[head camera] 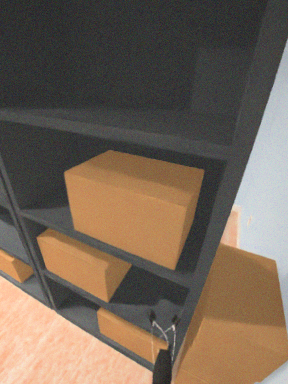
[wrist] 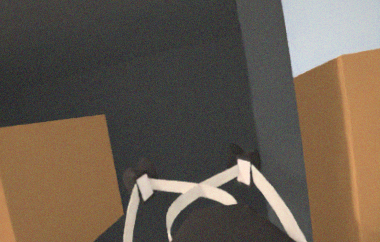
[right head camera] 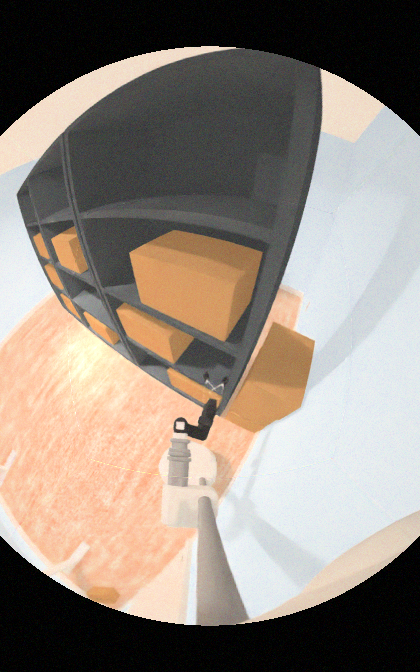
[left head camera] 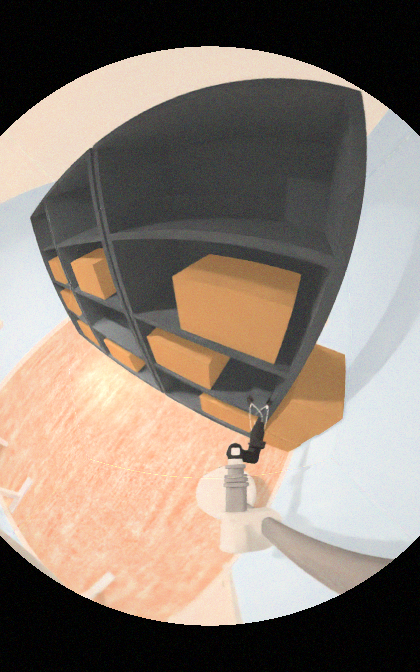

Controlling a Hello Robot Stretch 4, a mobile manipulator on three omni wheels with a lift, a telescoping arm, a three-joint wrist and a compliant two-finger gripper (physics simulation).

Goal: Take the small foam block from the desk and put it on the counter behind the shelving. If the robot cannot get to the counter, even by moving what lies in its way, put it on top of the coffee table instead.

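Frame: origin at the robot's base, x ahead, y left, z up, level; centimetres.
Where they show: gripper, fingertip midpoint: (head camera: 163, 312) (wrist: 190, 164).
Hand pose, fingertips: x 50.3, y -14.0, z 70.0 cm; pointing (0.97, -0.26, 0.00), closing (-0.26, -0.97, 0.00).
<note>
After its pixels a point has its place.
The dark grey shelving (head camera: 227, 185) {x 45.7, y -21.1, z 133.3 cm} (left head camera: 345, 200) (right head camera: 289, 200) (wrist: 272, 100) {x 45.5, y -21.4, z 75.3 cm} stands close in front. My gripper (head camera: 164, 318) (left head camera: 260, 401) (right head camera: 215, 378) (wrist: 190, 164) {x 50.3, y -14.0, z 70.0 cm} is open, with no object between its fingertips. In the head views it shows low in front of the shelving's right end; in the wrist view the right fingertip overlaps the edge of the end panel. The foam block, the desk, the counter and the coffee table cannot be made out in these views.
A large brown box (head camera: 245, 310) {x 45.6, y -44.7, z 78.2 cm} (left head camera: 315, 395) (right head camera: 275, 375) (wrist: 325, 130) {x 50.1, y -30.7, z 70.6 cm} stands between the shelving's right end and the pale blue wall (right head camera: 360, 280). Floor shows behind it. Brown boxes, one large (head camera: 130, 210) {x 59.3, y 0.6, z 116.1 cm} (left head camera: 235, 310), sit on the shelves. White legs (right head camera: 70, 560) show at lower left.
</note>
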